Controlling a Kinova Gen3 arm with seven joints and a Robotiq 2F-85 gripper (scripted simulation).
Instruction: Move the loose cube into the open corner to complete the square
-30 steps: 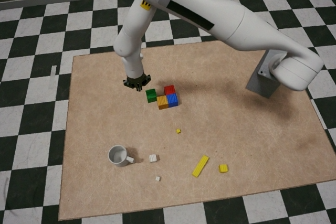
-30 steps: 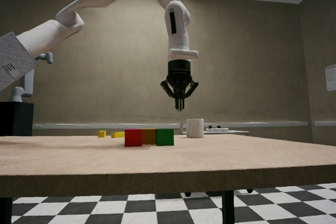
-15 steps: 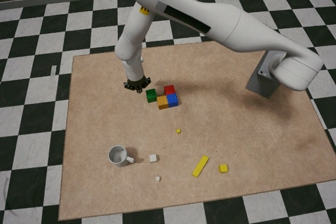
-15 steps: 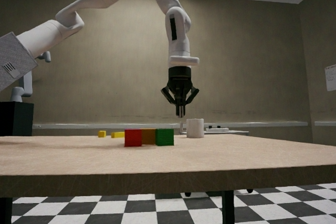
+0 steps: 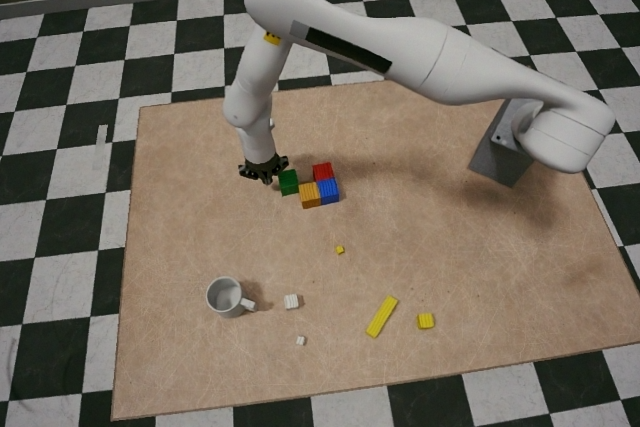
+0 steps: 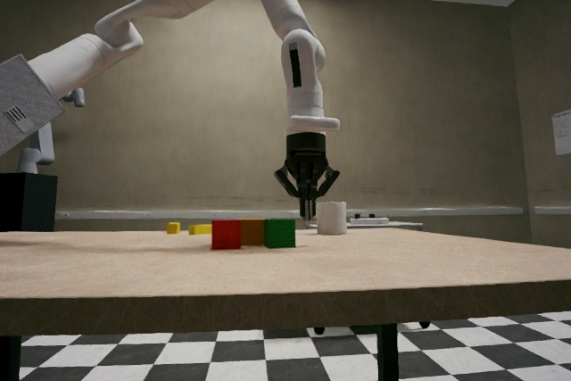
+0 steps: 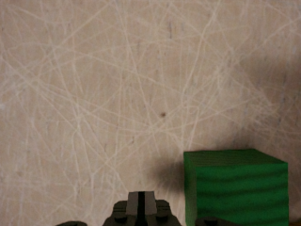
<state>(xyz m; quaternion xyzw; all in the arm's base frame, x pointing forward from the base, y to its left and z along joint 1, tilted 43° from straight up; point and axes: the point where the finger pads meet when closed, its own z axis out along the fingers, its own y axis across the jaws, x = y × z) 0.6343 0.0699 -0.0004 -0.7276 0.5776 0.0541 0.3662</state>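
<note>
Now: hand 5 cm past the green cube, 2 cm to the left of it and 4 cm above it. Also, from my hand: red cube: 14 cm behind, 5 cm to the right, 4 cm below; blue cube: 16 cm behind, 4 cm below; orange cube: 11 cm behind, 2 cm to the left, 4 cm below.
</note>
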